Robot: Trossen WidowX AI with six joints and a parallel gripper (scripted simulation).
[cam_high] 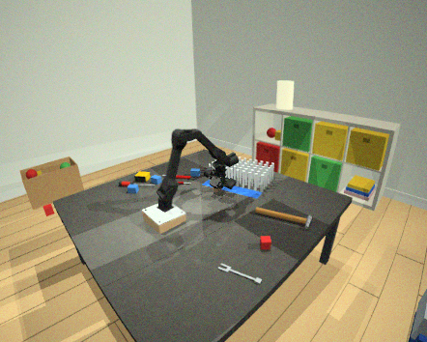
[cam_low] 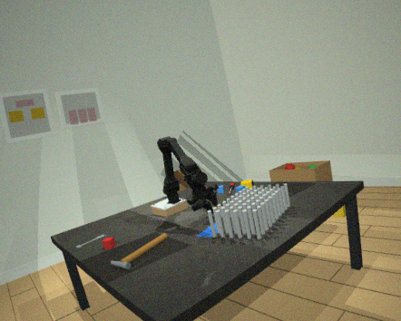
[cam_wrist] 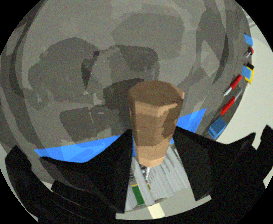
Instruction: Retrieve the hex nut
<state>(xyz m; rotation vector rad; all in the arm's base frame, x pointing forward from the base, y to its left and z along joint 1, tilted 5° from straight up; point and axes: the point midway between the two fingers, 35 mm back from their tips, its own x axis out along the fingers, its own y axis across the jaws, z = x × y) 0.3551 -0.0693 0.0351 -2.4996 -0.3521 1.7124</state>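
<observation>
Right now the blue taped strip is 80 mm ahead of my gripper tip, 30 mm to the right of it and 40 mm below it. Also, from my gripper tip: hook tool 100 mm ahead, 10 mm to the left; red cube 270 mm behind, 450 mm to the right, 20 mm below; yellow block 160 mm behind, 530 mm to the left, 10 mm below.
</observation>
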